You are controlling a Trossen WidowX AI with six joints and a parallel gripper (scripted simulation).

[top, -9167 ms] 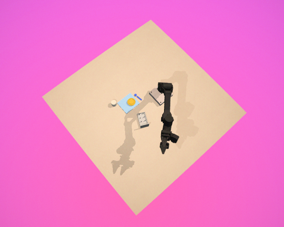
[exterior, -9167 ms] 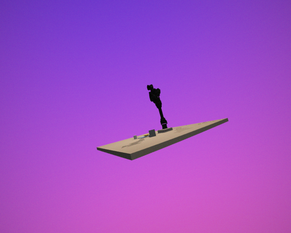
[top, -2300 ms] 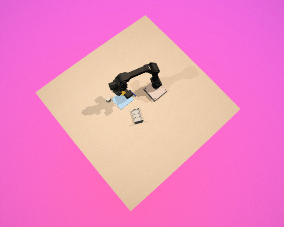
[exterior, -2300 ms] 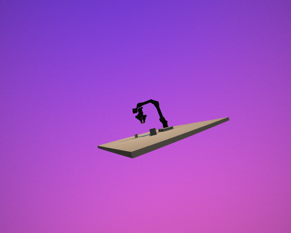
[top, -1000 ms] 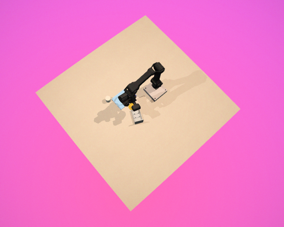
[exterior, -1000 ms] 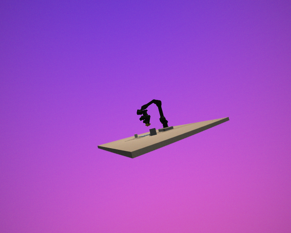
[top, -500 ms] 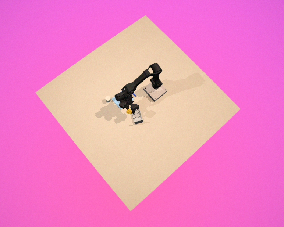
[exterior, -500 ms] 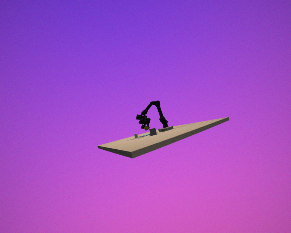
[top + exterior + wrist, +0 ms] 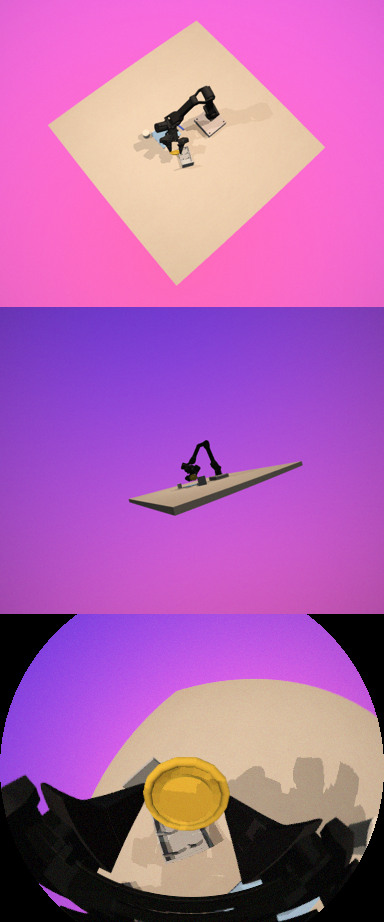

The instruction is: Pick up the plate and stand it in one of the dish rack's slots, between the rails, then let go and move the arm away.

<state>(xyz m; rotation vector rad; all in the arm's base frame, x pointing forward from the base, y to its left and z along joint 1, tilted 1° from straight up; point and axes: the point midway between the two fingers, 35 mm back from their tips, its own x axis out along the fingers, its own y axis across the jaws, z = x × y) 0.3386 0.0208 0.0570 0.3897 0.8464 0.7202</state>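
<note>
The grey dish rack lies 50 mm below my gripper tip, 40 mm to the left of it and 40 mm behind it. From my gripper tip the other things lie so: yellow plate (10 mm to the right); light blue mat (160 mm to the right, 70 mm below, 60 mm behind); blue spoon (160 mm behind, 150 mm to the right, 70 mm below).
</note>
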